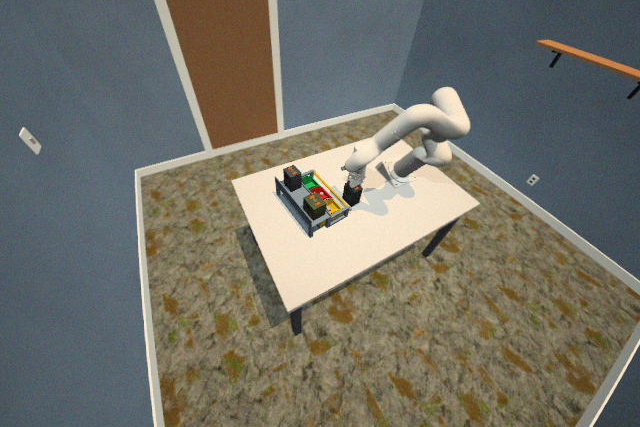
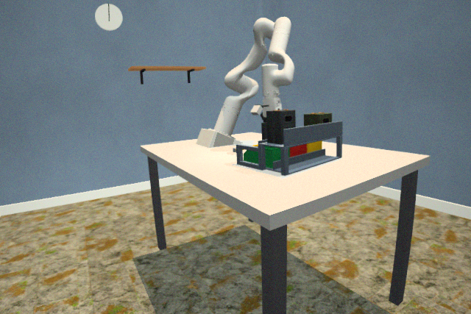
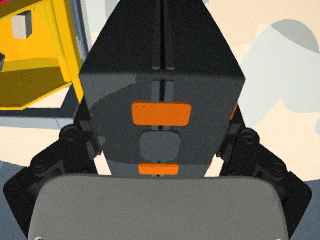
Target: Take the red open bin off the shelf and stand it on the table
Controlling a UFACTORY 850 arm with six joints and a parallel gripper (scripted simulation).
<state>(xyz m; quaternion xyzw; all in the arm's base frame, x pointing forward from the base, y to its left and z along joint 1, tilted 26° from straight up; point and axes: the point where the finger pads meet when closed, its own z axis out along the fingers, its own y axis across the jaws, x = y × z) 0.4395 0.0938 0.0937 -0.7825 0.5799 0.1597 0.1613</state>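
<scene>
Right now the thin yellow rod is 110 mm ahead of my hand, 90 mm to the right of it and 60 mm below it. Round my hand: black box 40 mm below; then yellow bin 180 mm ahead, 50 mm to the left, 80 mm below; then red bin 210 mm ahead, 60 mm to the right, 80 mm below.
</scene>
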